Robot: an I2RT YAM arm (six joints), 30 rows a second.
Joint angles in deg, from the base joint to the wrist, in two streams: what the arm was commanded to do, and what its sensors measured. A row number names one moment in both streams.
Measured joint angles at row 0:
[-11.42, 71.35, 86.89, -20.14, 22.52, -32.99]
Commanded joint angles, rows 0 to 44:
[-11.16, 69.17, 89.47, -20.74, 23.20, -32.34]
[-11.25, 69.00, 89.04, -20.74, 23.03, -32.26]
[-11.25, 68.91, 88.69, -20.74, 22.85, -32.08]
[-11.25, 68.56, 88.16, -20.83, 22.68, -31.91]
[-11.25, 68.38, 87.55, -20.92, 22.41, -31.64]
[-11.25, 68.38, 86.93, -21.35, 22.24, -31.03]
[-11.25, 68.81, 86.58, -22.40, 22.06, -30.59]
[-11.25, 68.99, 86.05, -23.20, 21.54, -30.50]
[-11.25, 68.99, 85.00, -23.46, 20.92, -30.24]
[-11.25, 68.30, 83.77, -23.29, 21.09, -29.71]
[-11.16, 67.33, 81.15, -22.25, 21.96, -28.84]
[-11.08, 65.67, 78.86, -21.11, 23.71, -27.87]
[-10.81, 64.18, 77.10, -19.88, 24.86, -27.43]
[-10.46, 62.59, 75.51, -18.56, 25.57, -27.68]
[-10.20, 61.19, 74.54, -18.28, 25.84, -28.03]
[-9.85, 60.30, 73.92, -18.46, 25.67, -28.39]
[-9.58, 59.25, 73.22, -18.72, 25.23, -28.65]
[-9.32, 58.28, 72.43, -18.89, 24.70, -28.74]
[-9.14, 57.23, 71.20, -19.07, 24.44, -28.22]
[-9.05, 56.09, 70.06, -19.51, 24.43, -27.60]
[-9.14, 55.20, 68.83, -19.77, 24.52, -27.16]
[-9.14, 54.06, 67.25, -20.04, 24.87, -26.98]
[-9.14, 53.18, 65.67, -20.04, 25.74, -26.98]
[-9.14, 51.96, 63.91, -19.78, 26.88, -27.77]
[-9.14, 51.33, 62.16, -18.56, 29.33, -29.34]
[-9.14, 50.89, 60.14, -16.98, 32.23, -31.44]
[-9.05, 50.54, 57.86, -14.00, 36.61, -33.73]
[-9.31, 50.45, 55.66, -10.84, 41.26, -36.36]
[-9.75, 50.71, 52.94, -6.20, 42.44, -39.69]
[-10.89, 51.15, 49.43, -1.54, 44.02, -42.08]
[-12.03, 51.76, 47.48, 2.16, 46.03, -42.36]
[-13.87, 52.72, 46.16, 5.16, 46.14, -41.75]
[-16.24, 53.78, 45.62, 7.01, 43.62, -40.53]
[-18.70, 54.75, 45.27, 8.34, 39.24, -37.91]
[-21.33, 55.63, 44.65, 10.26, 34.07, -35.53]
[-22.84, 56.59, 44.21, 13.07, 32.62, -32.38]
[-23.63, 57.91, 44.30, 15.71, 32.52, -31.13]
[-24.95, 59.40, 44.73, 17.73, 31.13, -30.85]
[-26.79, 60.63, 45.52, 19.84, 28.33, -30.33]
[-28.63, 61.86, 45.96, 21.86, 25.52, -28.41]
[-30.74, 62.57, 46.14, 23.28, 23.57, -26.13]
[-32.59, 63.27, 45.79, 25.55, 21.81, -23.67]
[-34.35, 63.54, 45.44, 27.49, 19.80, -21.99]
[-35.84, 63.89, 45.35, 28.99, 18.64, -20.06]
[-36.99, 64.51, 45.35, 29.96, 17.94, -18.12]
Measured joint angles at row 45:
[-32.21, 64.01, 43.90, 18.63, 26.04, -27.75]
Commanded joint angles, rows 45 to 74:
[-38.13, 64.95, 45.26, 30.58, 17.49, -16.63]
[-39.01, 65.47, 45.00, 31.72, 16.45, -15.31]
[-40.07, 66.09, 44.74, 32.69, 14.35, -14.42]
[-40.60, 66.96, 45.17, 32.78, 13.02, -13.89]
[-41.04, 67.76, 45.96, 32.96, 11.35, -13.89]
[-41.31, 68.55, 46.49, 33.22, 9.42, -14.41]
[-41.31, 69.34, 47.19, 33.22, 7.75, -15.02]
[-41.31, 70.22, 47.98, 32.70, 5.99, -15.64]
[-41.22, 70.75, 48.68, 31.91, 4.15, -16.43]
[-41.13, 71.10, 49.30, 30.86, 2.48, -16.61]
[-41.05, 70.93, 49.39, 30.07, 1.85, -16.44]
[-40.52, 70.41, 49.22, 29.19, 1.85, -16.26]
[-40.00, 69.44, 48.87, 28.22, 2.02, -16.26]
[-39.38, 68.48, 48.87, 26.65, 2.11, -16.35]
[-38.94, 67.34, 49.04, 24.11, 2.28, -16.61]
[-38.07, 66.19, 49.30, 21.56, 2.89, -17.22]
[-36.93, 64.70, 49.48, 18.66, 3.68, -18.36]
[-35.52, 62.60, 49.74, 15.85, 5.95, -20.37]
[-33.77, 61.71, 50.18, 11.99, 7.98, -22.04]
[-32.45, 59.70, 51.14, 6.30, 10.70, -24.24]
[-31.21, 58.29, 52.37, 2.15, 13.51, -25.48]
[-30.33, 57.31, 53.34, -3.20, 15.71, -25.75]
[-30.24, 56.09, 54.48, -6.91, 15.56, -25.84]
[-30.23, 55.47, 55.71, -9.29, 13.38, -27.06]
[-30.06, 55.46, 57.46, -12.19, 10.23, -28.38]
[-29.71, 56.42, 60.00, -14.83, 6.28, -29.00]
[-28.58, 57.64, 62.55, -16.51, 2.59, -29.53]
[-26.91, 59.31, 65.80, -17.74, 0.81, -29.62]
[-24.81, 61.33, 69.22, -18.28, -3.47, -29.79]
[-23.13, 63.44, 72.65, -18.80, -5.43, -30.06]
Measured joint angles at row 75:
[-28.91, 57.91, 62.74, -9.78, 6.04, -27.11]
